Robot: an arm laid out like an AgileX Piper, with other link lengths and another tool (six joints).
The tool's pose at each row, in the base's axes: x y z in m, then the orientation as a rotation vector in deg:
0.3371 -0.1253 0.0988 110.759 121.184 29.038
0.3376 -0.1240 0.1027 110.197 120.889 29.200
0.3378 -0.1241 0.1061 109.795 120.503 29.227
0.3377 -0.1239 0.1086 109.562 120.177 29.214
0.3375 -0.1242 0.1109 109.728 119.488 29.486
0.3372 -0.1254 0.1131 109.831 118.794 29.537
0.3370 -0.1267 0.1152 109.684 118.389 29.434
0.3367 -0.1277 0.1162 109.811 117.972 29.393
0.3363 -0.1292 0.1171 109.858 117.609 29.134
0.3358 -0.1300 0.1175 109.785 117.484 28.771
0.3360 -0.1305 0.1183 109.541 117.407 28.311
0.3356 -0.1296 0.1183 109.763 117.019 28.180
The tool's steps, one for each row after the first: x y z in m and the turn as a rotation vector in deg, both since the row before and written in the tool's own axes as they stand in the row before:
0.0015 0.0021 -0.0032 -0.502 -0.258 -0.221
0.0001 0.0016 -0.0030 -0.423 -0.334 -0.110
0.0003 0.0010 -0.0023 -0.292 -0.268 -0.033
-0.0002 0.0008 -0.0022 -0.410 -0.184 0.364
-0.0011 0.0006 -0.0022 -0.358 -0.332 0.303
-0.0012 0.0007 -0.0021 -0.260 -0.335 0.036
-0.0009 0.0001 -0.0011 -0.154 -0.220 0.214
-0.0014 0.0000 -0.0011 -0.079 -0.340 0.120
-0.0007 -0.0003 -0.0006 0.034 -0.303 -0.047
-0.0005 0.0005 -0.0007 0.012 -0.385 -0.179
0.0009 -0.0003 -0.0001 -0.051 -0.225 0.252

